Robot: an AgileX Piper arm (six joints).
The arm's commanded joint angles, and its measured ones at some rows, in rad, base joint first. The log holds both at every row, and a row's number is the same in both.
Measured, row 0:
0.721, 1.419, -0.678, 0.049, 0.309, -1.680
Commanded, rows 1 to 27:
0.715, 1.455, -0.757, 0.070, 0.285, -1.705
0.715, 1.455, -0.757, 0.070, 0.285, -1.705
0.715, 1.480, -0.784, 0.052, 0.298, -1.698
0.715, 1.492, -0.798, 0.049, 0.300, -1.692
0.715, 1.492, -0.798, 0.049, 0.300, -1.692
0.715, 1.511, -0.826, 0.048, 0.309, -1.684
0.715, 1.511, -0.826, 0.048, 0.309, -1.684
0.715, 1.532, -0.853, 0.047, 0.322, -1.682
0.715, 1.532, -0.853, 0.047, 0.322, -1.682
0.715, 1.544, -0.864, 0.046, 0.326, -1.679
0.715, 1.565, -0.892, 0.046, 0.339, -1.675
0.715, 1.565, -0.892, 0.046, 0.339, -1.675
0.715, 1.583, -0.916, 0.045, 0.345, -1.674
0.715, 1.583, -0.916, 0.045, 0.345, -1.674
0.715, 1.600, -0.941, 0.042, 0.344, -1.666
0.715, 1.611, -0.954, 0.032, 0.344, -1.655
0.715, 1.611, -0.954, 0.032, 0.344, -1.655
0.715, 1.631, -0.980, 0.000, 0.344, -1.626
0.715, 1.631, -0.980, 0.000, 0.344, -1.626
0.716, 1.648, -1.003, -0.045, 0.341, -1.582
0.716, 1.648, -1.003, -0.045, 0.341, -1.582
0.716, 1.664, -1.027, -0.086, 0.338, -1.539
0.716, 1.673, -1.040, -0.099, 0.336, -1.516
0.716, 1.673, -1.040, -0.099, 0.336, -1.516
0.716, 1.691, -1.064, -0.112, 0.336, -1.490
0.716, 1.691, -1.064, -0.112, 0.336, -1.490
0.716, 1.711, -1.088, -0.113, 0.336, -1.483
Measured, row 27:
0.718, 1.701, -1.044, -0.095, 0.397, -1.512
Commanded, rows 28 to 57:
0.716, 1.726, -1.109, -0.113, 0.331, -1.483
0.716, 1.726, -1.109, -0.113, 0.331, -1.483
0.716, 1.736, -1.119, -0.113, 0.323, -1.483
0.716, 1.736, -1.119, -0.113, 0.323, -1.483
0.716, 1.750, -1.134, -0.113, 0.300, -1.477
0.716, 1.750, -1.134, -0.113, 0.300, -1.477
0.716, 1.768, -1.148, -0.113, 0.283, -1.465
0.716, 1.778, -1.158, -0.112, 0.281, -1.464
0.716, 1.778, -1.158, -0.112, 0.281, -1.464
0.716, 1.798, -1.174, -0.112, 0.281, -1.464
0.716, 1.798, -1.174, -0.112, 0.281, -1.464
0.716, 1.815, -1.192, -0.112, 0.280, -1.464
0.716, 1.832, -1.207, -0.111, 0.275, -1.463
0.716, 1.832, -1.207, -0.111, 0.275, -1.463
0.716, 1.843, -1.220, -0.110, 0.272, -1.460
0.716, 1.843, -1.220, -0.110, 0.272, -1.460
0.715, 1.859, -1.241, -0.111, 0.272, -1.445
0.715, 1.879, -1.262, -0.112, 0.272, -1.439
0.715, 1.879, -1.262, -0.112, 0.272, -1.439
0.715, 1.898, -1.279, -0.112, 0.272, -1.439
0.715, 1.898, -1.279, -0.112, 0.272, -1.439
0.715, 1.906, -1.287, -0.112, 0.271, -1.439
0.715, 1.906, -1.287, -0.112, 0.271, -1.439
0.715, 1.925, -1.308, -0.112, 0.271, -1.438
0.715, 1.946, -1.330, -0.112, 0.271, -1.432
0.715, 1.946, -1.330, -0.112, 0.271, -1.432
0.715, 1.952, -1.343, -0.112, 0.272, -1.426
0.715, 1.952, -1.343, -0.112, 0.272, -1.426
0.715, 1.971, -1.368, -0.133, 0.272, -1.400
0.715, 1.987, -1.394, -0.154, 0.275, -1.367
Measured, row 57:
0.718, 1.983, -1.343, -0.120, 0.341, -1.414
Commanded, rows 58 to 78:
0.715, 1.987, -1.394, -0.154, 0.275, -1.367
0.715, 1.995, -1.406, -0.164, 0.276, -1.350
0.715, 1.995, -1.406, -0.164, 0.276, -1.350
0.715, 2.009, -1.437, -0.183, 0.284, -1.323
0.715, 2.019, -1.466, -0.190, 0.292, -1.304
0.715, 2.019, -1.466, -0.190, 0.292, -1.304
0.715, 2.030, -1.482, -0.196, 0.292, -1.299
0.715, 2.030, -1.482, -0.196, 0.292, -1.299
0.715, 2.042, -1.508, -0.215, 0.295, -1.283
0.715, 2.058, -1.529, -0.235, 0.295, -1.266
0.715, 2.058, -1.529, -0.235, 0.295, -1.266
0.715, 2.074, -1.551, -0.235, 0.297, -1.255
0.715, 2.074, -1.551, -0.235, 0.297, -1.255
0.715, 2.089, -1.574, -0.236, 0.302, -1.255
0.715, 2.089, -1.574, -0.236, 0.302, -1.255
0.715, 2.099, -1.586, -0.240, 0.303, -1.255
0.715, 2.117, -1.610, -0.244, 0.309, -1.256
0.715, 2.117, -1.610, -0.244, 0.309, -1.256
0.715, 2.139, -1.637, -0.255, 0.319, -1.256
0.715, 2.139, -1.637, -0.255, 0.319, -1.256
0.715, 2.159, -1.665, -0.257, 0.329, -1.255
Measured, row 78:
0.717, 2.151, -1.617, -0.236, 0.369, -1.260
